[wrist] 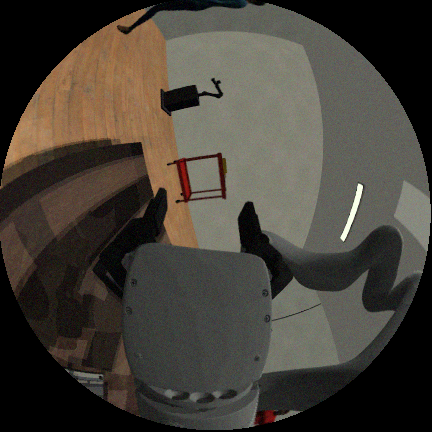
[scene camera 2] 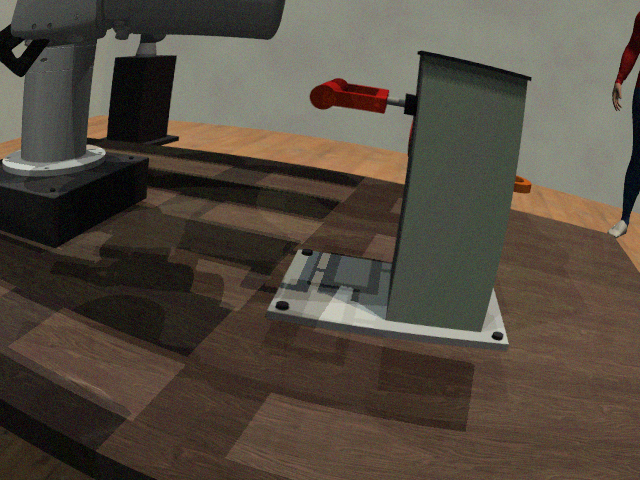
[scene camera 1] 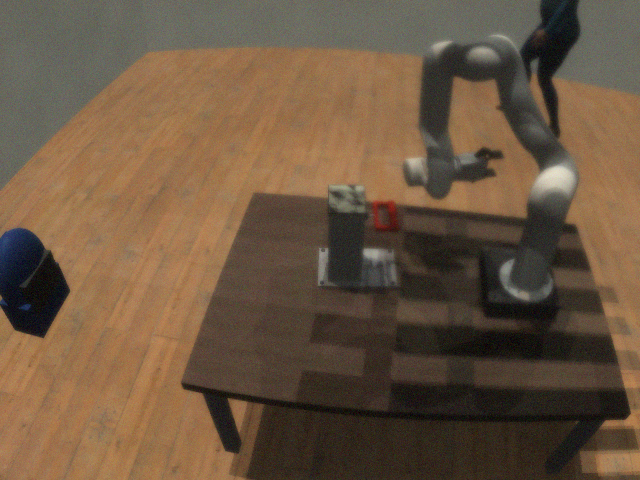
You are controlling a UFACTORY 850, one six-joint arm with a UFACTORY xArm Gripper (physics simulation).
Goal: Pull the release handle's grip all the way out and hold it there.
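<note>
The release handle's red grip [scene camera 1: 394,215] [scene camera 2: 323,97] is a loop on a short metal rod [scene camera 2: 396,102], which comes out of a black collar near the top of a grey-green post [scene camera 1: 345,242] [scene camera 2: 460,196]. The grip points toward the robot's base side. The post stands on a pale metal base plate [scene camera 1: 323,268] [scene camera 2: 351,320] with dark bolts. My gripper [scene camera 1: 497,164] [wrist: 204,203] is open and empty, high above the table. It points away from the post, well apart from the grip. A red bit at the bottom edge of the wrist view is too cut off to identify.
The robot's black base block [scene camera 1: 516,307] [scene camera 2: 98,201] stands on the dark wooden table [scene camera 1: 258,356] [scene camera 2: 563,372]. A blue object [scene camera 1: 23,263] stands at the left. A red frame cart [wrist: 185,180] and a black pedestal [scene camera 2: 142,98] [wrist: 181,98] stand beyond the table. People stand in the background.
</note>
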